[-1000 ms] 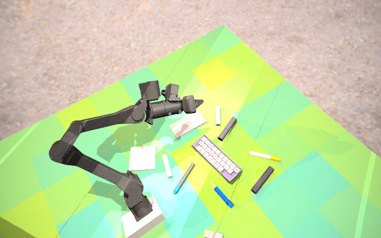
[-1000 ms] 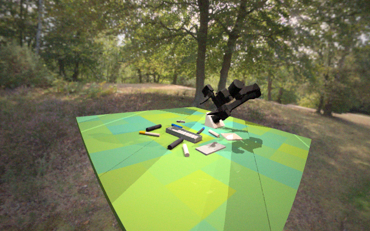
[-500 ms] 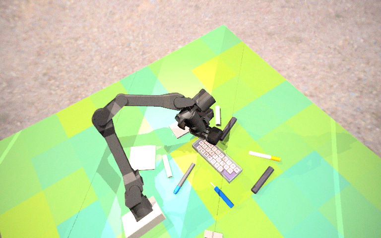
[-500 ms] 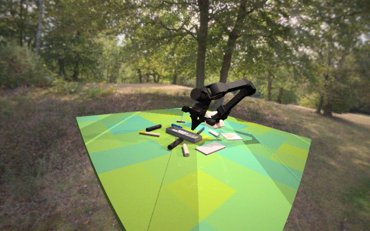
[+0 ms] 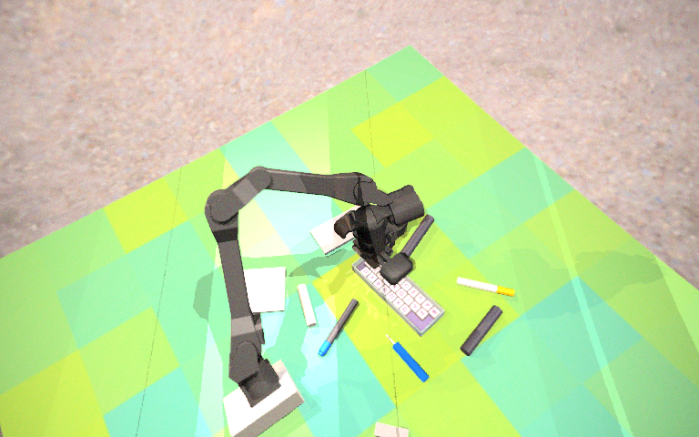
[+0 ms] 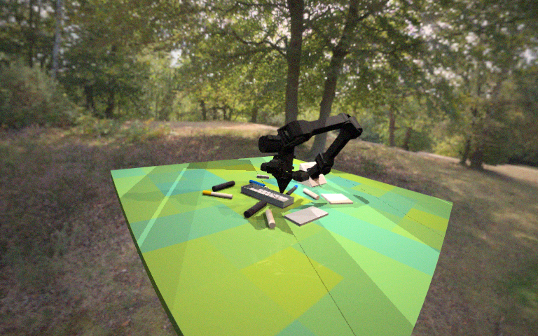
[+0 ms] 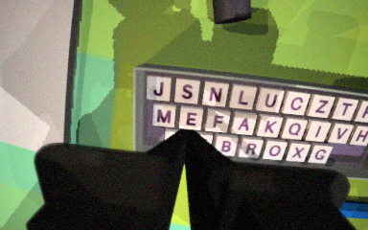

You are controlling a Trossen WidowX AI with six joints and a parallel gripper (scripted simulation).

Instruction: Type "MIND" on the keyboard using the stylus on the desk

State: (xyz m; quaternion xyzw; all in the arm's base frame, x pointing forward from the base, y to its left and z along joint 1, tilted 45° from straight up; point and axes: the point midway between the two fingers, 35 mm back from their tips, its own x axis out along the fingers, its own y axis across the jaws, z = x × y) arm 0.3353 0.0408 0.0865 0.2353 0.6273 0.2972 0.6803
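Right now the M key is 30 mm below my gripper tip and 20 mm to the left of it. The rest, counted from my gripper tip: grey slab: 140 mm to the left, 40 mm below, 10 mm ahead; then N key: 30 mm below, 20 mm to the right, 20 mm ahead; then blue stylus: 180 mm to the right, 70 mm behind, 30 mm below.
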